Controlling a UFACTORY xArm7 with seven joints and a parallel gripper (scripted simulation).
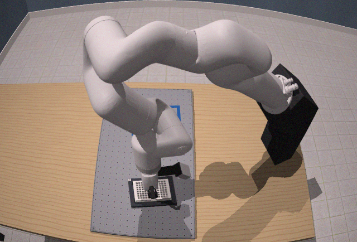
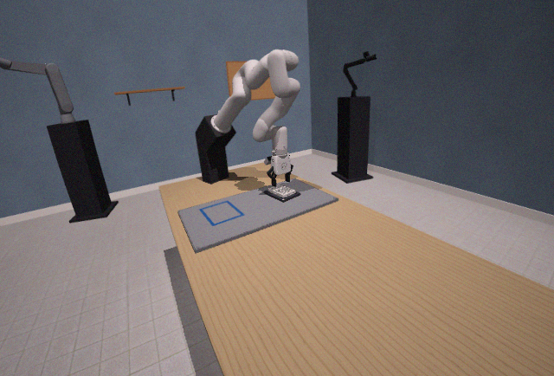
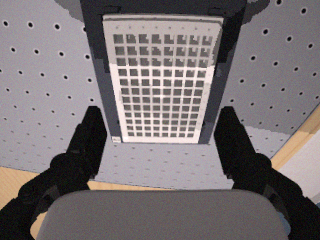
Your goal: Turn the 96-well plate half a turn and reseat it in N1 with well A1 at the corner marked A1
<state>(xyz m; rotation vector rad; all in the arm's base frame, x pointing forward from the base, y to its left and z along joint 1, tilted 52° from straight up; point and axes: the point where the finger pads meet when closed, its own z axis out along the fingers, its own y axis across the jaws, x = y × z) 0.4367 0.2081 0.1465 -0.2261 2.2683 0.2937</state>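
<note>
Now: hand 50 mm above the white 96-well plate. Round my hand: dark plate nest N1 (60 mm below).
</note>
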